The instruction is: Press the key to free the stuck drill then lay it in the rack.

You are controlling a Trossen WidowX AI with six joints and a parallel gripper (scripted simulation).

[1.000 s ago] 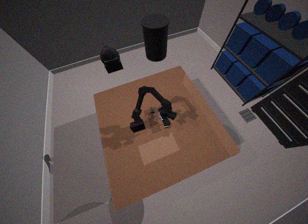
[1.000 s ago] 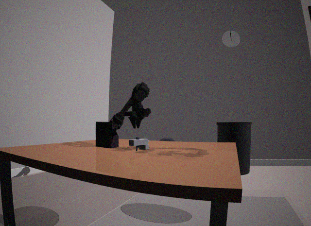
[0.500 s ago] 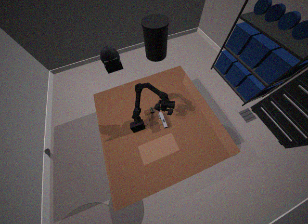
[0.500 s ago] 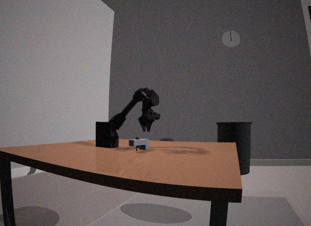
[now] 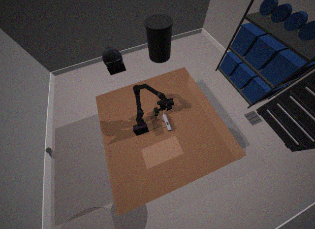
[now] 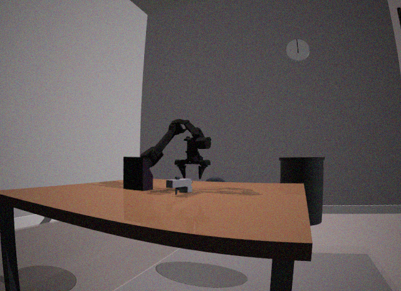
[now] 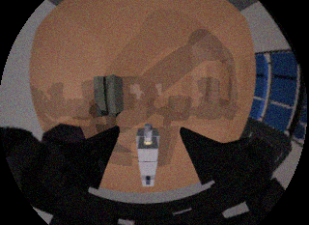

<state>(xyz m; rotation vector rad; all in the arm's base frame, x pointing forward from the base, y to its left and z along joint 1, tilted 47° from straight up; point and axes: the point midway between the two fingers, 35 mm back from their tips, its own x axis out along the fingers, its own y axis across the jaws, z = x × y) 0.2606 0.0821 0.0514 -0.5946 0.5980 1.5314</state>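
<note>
Right now the drill is 70 mm to the right of my gripper tip and 20 mm below it. Round my gripper tip: thin dark pin 150 mm to the right, 10 mm below; greenish rack 80 mm behind, 50 mm below, 40 mm to the left; light grey block 120 mm to the right, 20 mm below.
</note>
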